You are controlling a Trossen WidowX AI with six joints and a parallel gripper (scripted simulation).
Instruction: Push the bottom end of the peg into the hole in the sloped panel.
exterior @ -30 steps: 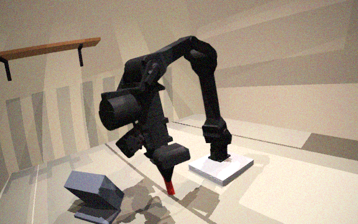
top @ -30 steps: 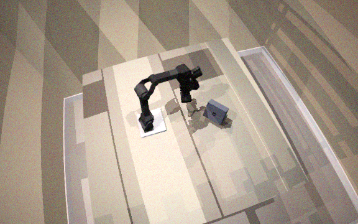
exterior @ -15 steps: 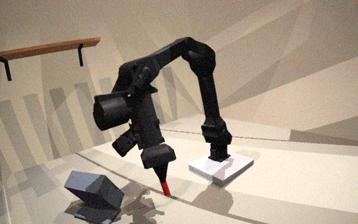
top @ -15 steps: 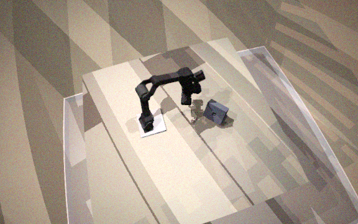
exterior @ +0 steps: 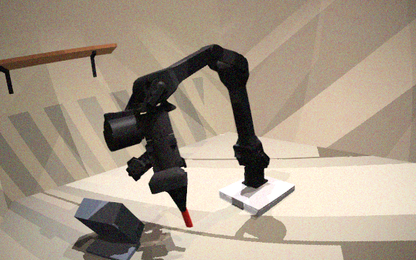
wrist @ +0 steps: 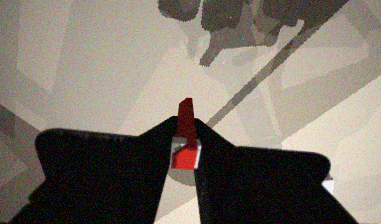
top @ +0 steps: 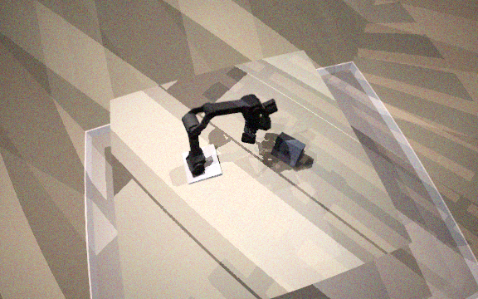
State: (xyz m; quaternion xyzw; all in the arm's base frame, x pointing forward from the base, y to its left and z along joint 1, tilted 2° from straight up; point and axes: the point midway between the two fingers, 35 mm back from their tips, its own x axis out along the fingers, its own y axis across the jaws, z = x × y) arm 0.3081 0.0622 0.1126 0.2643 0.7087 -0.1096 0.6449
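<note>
My gripper tip is 150 mm to the left of the blue-grey sloped panel, 140 mm short of it and 40 mm above it. Also, from my gripper tip: red peg (20 mm above).
</note>
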